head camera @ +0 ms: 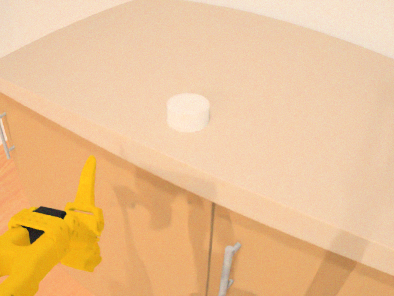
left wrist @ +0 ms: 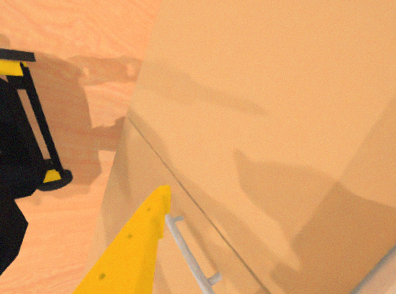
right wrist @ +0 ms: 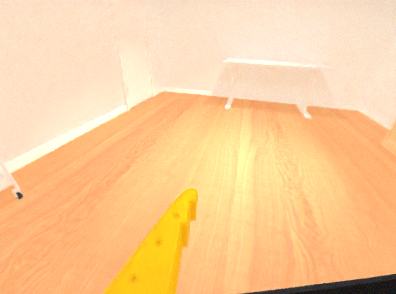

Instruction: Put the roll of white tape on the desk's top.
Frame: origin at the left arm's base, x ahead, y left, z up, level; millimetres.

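Seen in the pictures: left hand at its tool point: [head camera: 98,256] [left wrist: 169,195]; right hand at its tool point: [right wrist: 196,200].
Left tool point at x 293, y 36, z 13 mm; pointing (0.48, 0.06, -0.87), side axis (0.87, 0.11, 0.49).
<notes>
Offsets run from my left tool point to a thing's top centre. "spot": to the spot under its first point. Level surfaces: height alone.
A roll of white tape @[dx +155, dy -81, dz +147 mm] [head camera: 188,113] lies flat on the beige countertop @[dz +123 mm] [head camera: 280,100], near its front edge, in the head view. My left gripper [head camera: 89,187] [left wrist: 167,192] is in front of the cabinet, left of the roll and below the counter edge in the head view. One jaw shows in the left wrist view, so it is fully open, and it is apart from the roll. My right gripper [right wrist: 191,195] also shows one jaw over the wooden floor and is open. A white desk @[dz -67 mm] [right wrist: 275,63] with pale legs stands far off by the back wall in the right wrist view.
The cabinet front [head camera: 165,220] [left wrist: 280,60] has a grey handle @[spot: dx +42, dy -162, dz -16 mm] [head camera: 226,267] [left wrist: 187,255]. Black and yellow robot parts [left wrist: 20,125] show at the left of the left wrist view. A white leg with a dark caster [right wrist: 18,194] stands at the left in the right wrist view.
</notes>
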